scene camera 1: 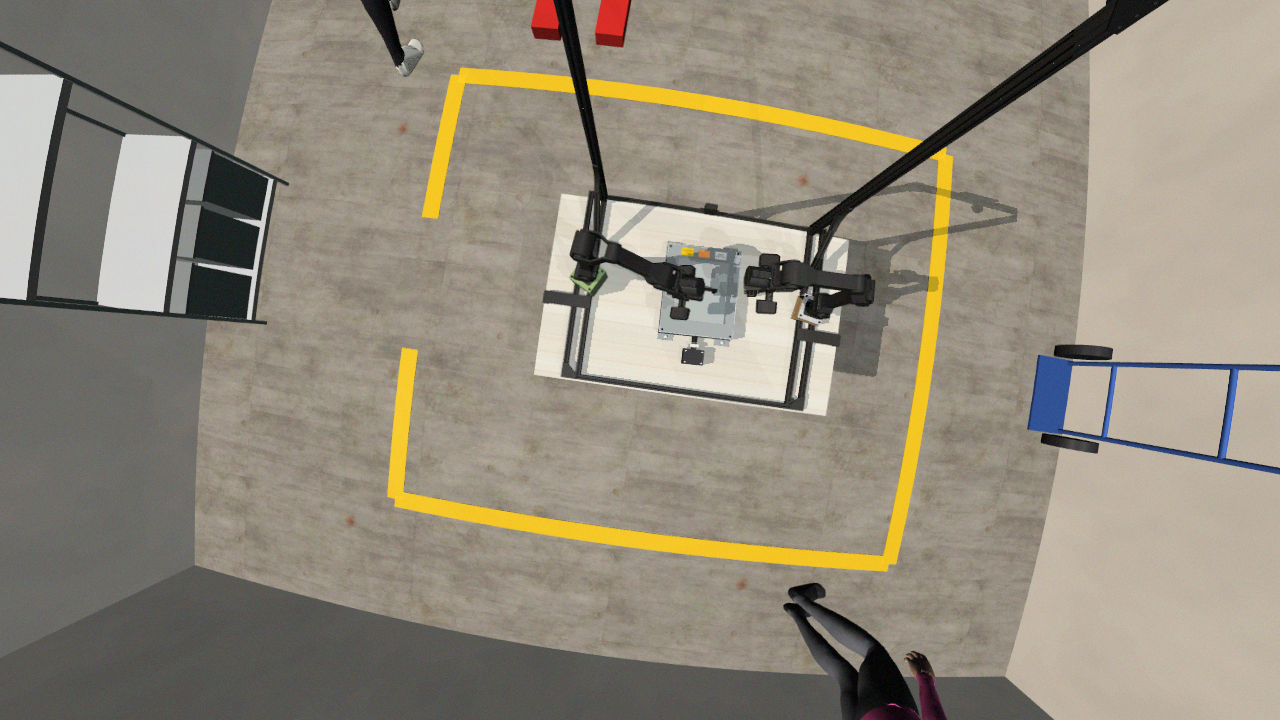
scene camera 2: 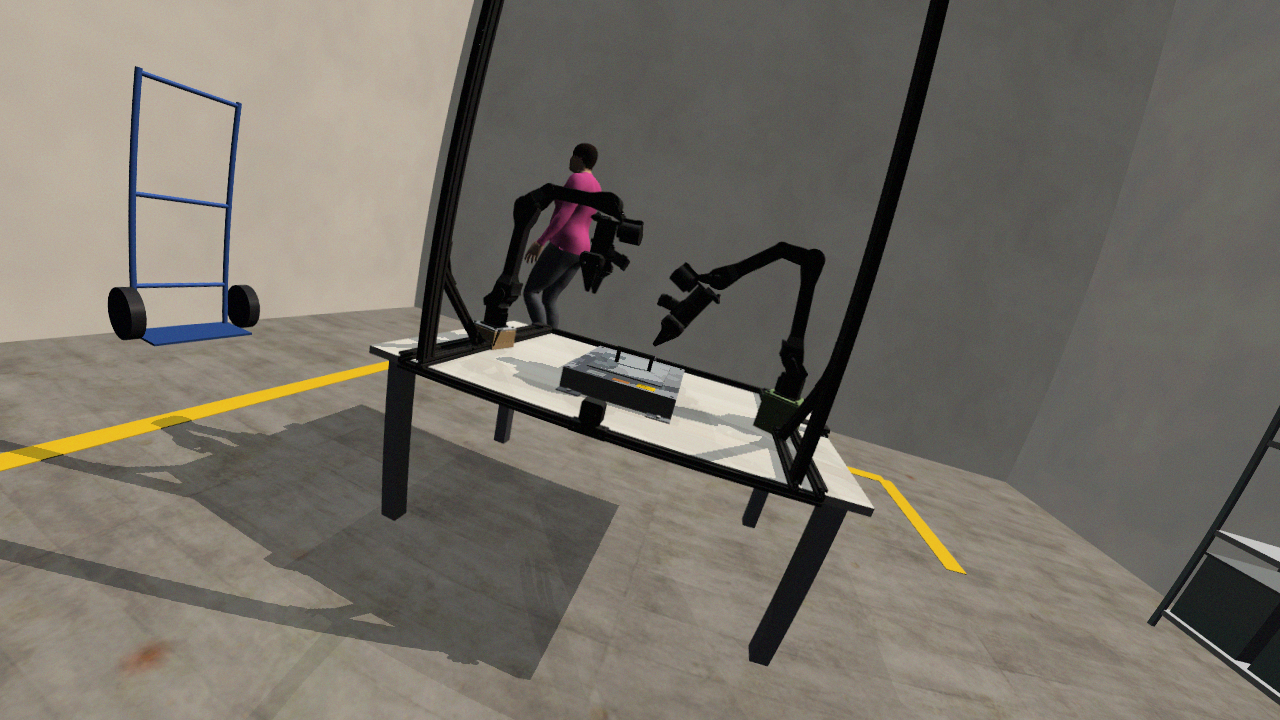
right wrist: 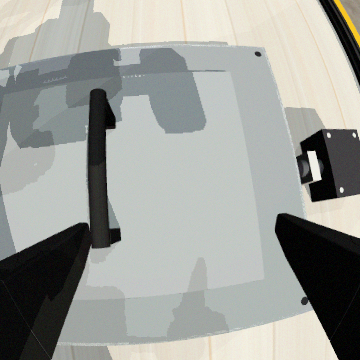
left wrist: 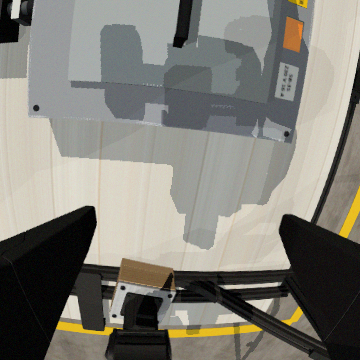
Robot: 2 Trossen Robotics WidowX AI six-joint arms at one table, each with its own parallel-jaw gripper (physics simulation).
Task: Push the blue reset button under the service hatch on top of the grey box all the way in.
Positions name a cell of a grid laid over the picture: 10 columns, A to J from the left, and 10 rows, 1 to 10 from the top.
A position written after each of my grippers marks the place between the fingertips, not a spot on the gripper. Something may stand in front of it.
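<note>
There's a service hatch here, and I can see it in scene camera 1 (scene camera 1: F5), in scene camera 2 (scene camera 2: F6), in the left wrist view (left wrist: G2) and in the right wrist view (right wrist: E5). As for my left gripper (scene camera 2: E5), it's open and holding nothing, and it also appears in scene camera 1 (scene camera 1: F4) and the left wrist view (left wrist: F7). My right gripper (scene camera 2: F5) is open and empty as well, and the right wrist view (right wrist: F7) has it too.
</note>
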